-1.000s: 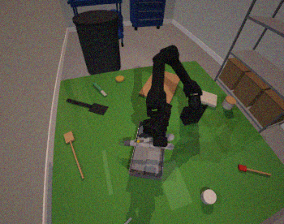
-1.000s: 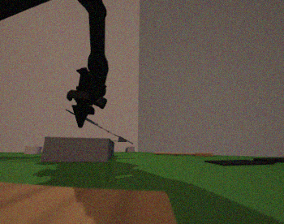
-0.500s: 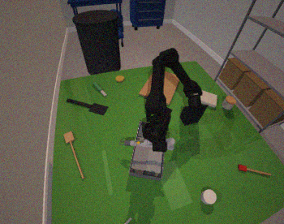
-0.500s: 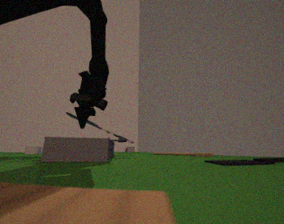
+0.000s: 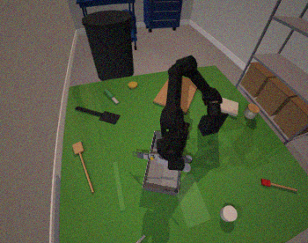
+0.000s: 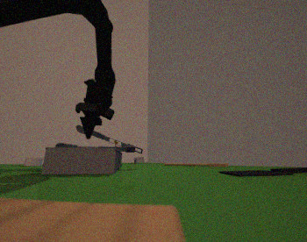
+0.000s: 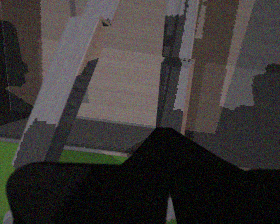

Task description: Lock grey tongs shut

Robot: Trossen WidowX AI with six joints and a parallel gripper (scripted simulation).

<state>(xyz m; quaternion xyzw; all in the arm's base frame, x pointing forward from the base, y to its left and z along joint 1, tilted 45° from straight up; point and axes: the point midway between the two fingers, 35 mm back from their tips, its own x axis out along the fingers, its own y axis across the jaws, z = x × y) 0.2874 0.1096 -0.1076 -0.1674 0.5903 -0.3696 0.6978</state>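
My gripper tip is now 3 cm short of the grey roasting tin, 2 cm to the left of it and 7 cm above it. Round my gripper tip: black spatula 35 cm ahead, 43 cm to the right, 10 cm below; then wooden board 23 cm behind, 52 cm to the right, 9 cm below; then red-headed tool 49 cm behind, 26 cm to the left, 10 cm below.
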